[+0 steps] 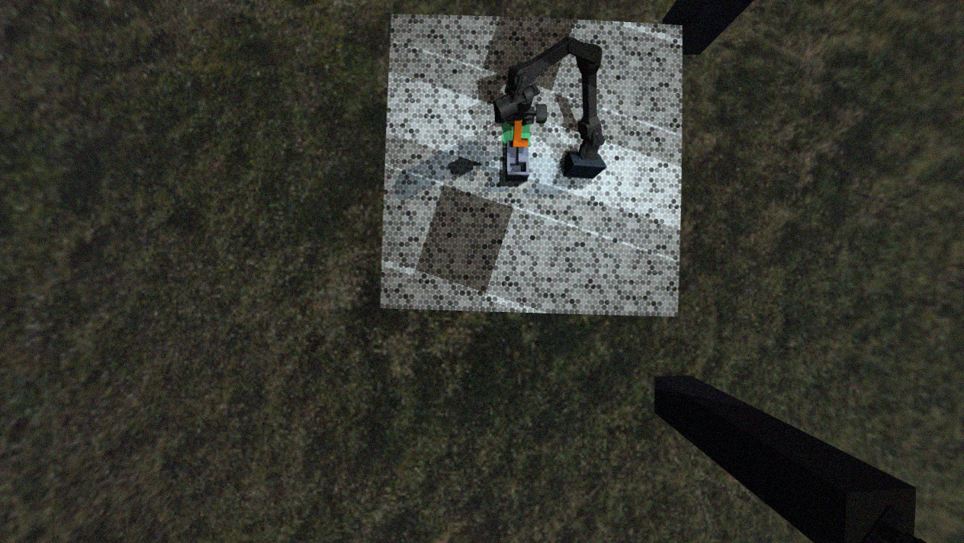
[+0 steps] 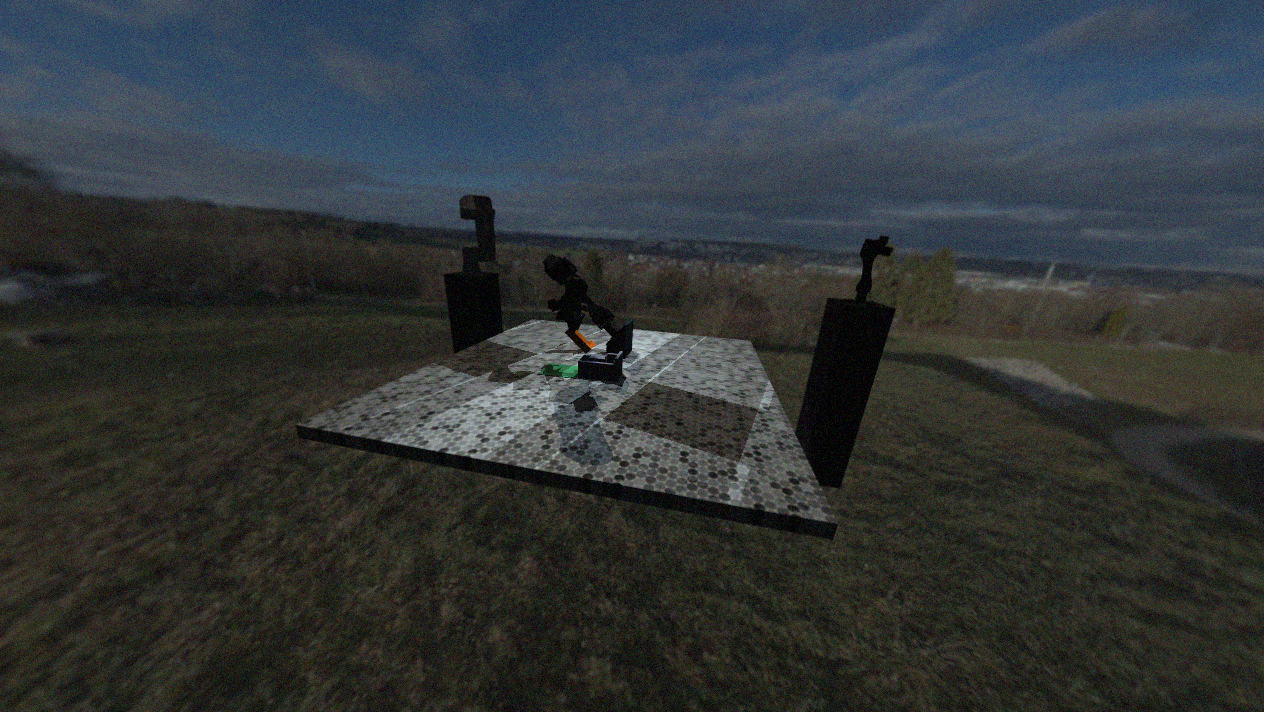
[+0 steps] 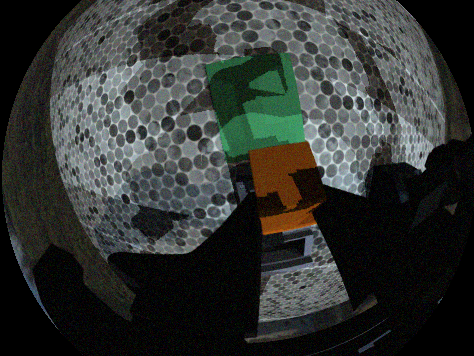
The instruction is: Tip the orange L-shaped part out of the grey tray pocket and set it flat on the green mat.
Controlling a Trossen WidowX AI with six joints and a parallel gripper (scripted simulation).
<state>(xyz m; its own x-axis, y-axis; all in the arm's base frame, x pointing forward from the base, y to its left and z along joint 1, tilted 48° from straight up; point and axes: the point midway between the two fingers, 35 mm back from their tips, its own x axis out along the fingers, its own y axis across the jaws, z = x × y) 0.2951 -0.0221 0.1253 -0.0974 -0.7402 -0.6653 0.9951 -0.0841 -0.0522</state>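
Now: the green mat 170 mm below my gripper tip, 50 mm to the right of it and 10 mm behind it. Round my gripper tip: orange L-shaped part: 30 mm to the left, 30 mm below, 10 mm behind.
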